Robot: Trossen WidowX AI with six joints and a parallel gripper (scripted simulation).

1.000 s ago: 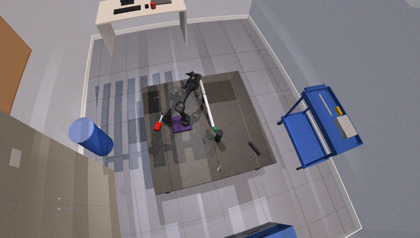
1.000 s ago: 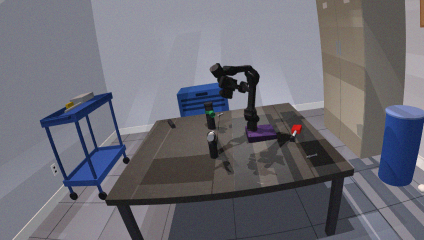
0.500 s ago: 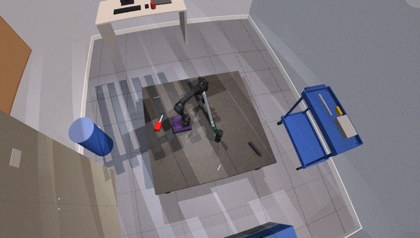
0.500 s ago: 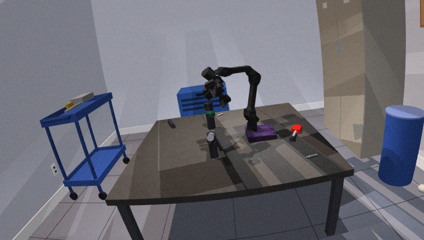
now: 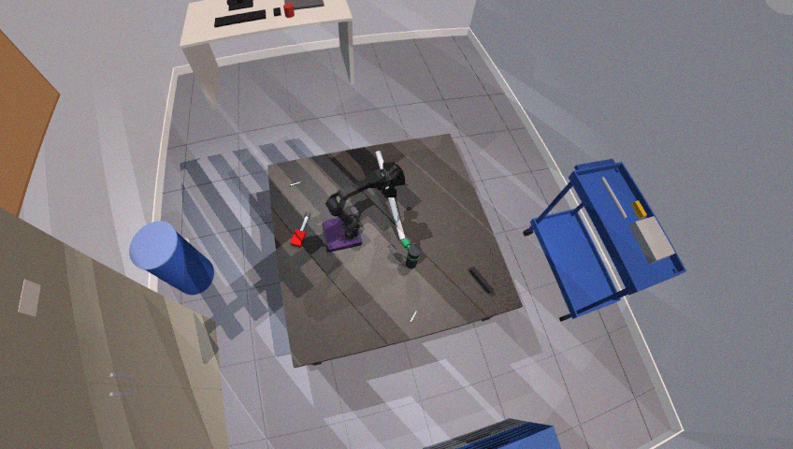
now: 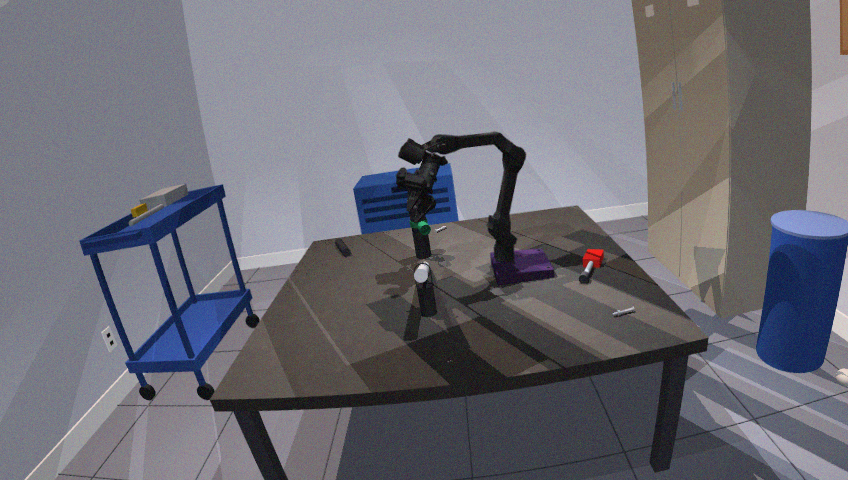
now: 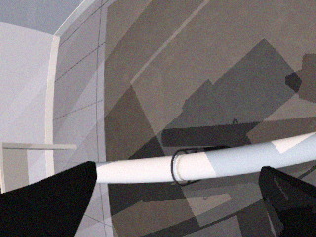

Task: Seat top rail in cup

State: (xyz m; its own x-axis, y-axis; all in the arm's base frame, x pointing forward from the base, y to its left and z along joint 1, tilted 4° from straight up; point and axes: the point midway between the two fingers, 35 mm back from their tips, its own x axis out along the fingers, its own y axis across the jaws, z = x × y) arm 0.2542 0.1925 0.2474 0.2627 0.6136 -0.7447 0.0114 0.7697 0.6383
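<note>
My gripper tip is now 6 cm short of the green rail-end cup, 34 cm to the left of it and 14 cm above it. The rest, counted from my gripper tip: dark bar: 48 cm ahead, 53 cm to the right, 26 cm below; then short loop-cap post: 3 cm behind, 9 cm to the left, 17 cm below; then red-handled tool: 54 cm behind, 14 cm to the right, 26 cm below.
</note>
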